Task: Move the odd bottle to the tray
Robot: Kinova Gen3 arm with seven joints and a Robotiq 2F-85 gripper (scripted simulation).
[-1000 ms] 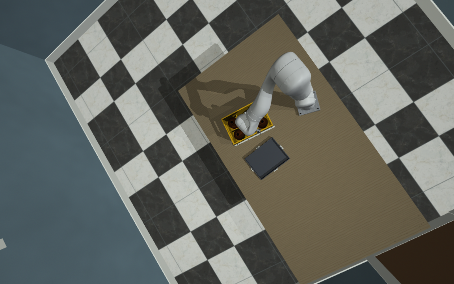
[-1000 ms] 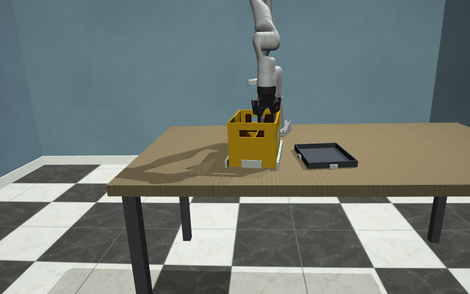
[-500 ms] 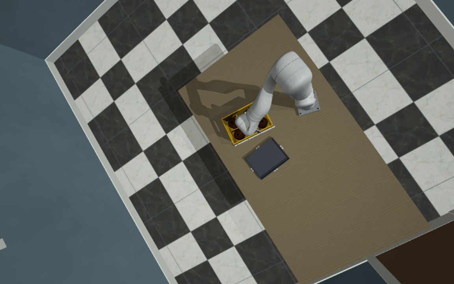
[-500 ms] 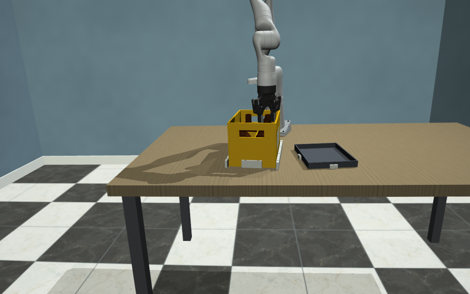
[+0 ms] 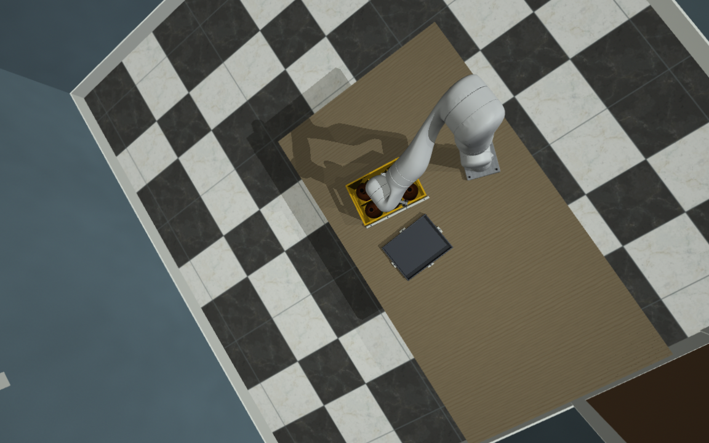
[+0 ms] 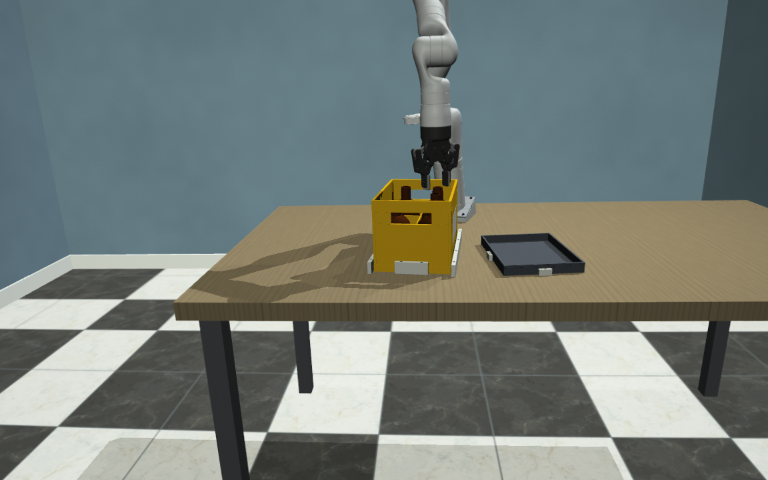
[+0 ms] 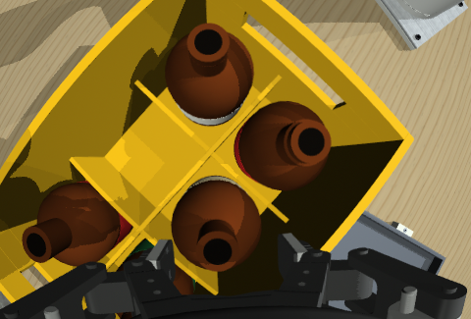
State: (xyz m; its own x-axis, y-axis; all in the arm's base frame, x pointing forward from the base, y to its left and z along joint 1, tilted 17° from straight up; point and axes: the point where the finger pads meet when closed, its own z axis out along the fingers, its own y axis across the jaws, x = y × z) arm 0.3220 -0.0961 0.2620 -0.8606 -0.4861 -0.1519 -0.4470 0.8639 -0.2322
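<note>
Right now my hand is 110 mm above the yellow crate, 50 mm to the left of it and 10 mm past it. Round my hand: brown bottle 100 mm below, 80 mm behind, 20 mm to the left; dark tray 220 mm to the left, 180 mm below, 70 mm ahead.
</note>
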